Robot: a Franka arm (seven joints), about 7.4 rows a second.
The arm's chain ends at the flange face. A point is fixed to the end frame.
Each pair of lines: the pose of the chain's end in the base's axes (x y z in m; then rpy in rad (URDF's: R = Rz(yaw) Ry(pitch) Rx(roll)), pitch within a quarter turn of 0, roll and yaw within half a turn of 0), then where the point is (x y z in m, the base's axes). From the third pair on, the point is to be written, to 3 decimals.
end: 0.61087 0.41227 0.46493 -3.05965 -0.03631 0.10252
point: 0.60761 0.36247 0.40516
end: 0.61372 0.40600 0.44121 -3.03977 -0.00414 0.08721
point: 0.60769 0.35728 0.38077
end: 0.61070 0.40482 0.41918 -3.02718 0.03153 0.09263
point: 0.603 0.357 0.359
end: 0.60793 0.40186 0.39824 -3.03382 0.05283 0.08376
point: 0.598 0.353 0.338
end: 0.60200 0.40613 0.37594 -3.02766 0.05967 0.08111
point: 0.592 0.358 0.316
